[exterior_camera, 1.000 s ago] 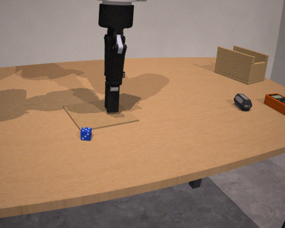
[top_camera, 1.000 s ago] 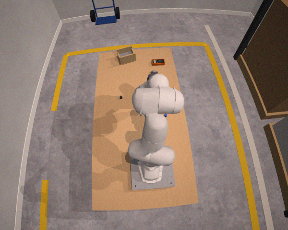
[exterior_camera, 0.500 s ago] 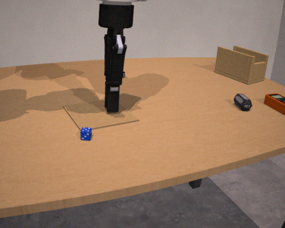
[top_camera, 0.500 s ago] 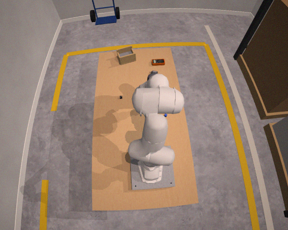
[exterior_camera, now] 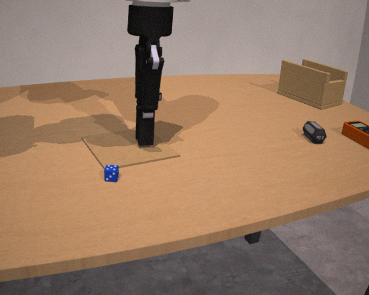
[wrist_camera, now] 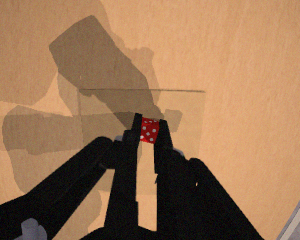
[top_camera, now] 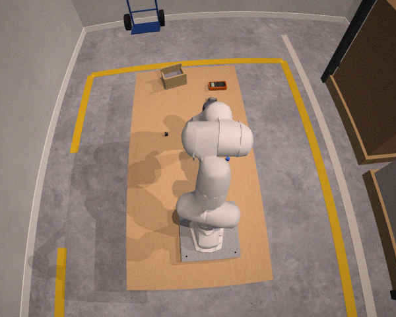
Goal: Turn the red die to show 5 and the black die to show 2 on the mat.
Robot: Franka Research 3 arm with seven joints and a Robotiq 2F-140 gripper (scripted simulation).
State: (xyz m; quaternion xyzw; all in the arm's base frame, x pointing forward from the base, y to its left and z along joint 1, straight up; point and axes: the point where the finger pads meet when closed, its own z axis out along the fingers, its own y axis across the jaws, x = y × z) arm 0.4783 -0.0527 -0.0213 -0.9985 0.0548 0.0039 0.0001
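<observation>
Now: hand 2 cm above the red die. The rest, counted from my hand: thin tan mat: 4 cm below, 3 cm behind; then black die: 27 cm to the left, 12 cm ahead, 3 cm below; then blue die: 10 cm to the right, 9 cm behind, 3 cm below.
</observation>
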